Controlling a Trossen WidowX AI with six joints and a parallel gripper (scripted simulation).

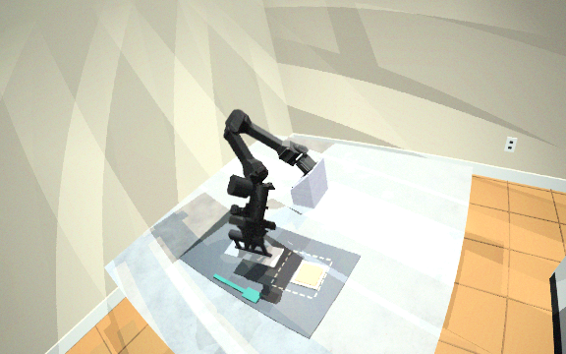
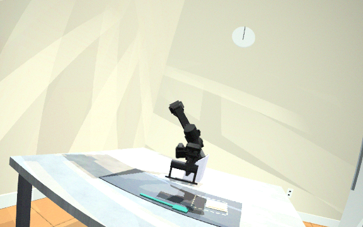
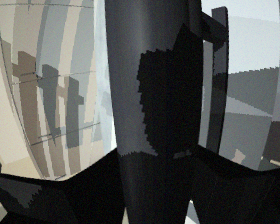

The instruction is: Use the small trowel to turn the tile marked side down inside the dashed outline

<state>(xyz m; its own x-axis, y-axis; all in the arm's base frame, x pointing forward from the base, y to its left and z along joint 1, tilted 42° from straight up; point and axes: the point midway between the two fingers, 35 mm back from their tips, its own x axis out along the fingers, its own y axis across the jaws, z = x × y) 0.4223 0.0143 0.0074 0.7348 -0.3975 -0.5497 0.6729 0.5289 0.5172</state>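
Now: the grey mat 150 mm below my gripper tip, 50 mm behind it and 40 mm to the right of it. Round my gripper tip: white tile: 160 mm to the left, 130 mm below, 60 mm behind; teal trowel: 130 mm below, 90 mm ahead, 20 mm to the right.
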